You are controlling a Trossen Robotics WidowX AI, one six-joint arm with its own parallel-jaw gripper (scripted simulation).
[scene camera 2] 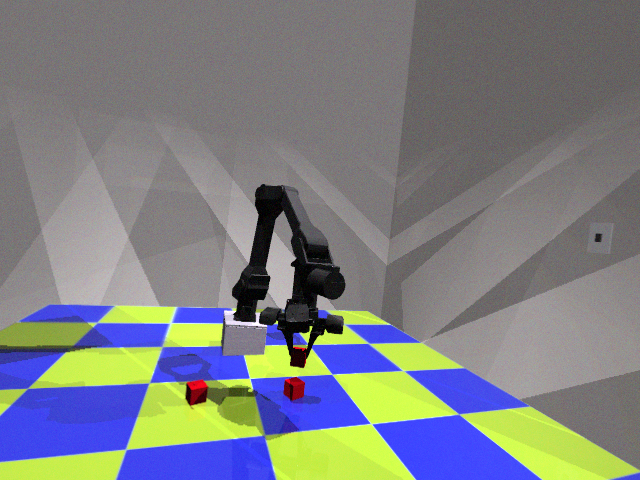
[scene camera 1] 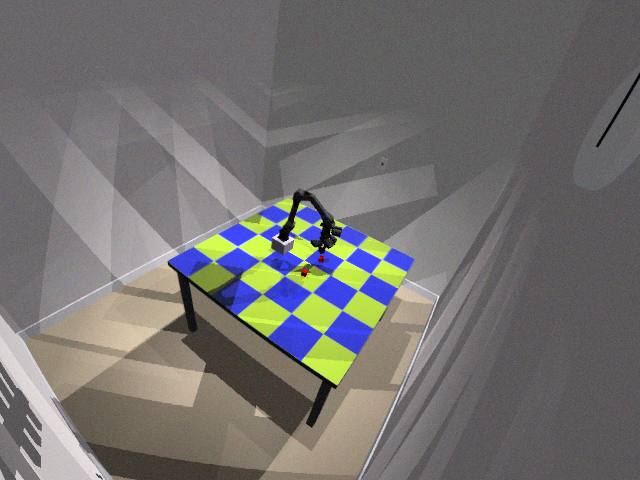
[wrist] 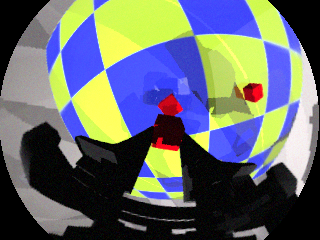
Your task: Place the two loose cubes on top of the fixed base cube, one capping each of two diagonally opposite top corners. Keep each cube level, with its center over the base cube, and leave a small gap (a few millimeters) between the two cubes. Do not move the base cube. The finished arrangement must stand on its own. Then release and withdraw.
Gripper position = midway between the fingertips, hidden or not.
My gripper (scene camera 2: 298, 357) holds a red cube.
My gripper is seen too in the wrist view (wrist: 167, 131).
